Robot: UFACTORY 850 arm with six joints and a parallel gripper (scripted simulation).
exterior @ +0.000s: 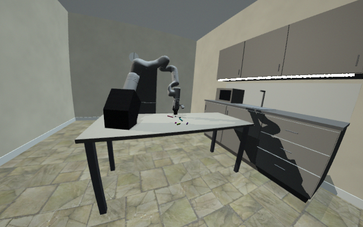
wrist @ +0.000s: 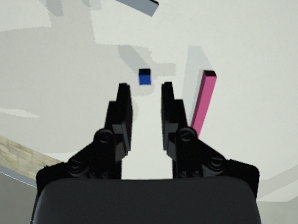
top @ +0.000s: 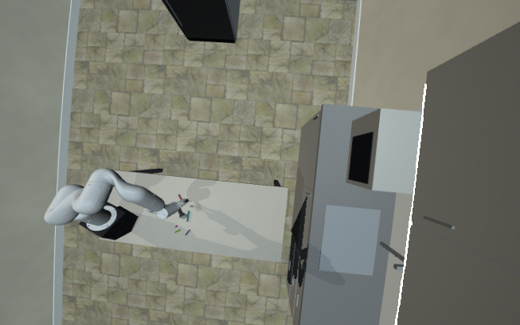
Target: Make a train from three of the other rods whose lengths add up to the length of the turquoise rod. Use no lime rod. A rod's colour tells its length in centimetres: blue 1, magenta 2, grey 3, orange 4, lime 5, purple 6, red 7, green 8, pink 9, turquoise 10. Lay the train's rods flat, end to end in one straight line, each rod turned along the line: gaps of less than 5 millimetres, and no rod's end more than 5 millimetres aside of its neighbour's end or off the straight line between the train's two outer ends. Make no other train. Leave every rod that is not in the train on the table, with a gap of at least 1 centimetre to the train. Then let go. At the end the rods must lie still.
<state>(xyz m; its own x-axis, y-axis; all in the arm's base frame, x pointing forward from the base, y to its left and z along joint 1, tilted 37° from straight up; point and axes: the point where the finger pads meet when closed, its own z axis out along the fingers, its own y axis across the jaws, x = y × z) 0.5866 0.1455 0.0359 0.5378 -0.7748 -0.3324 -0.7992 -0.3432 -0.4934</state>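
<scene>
Right now the small blue rod is 5 cm below my hand. The rest, counted from my hand: turquoise rod 15 cm to the right, 5 cm below, 1 cm ahead; grey rod 5 cm to the right, 5 cm below, 4 cm ahead; pink rod 7 cm behind, 5 cm below.
</scene>
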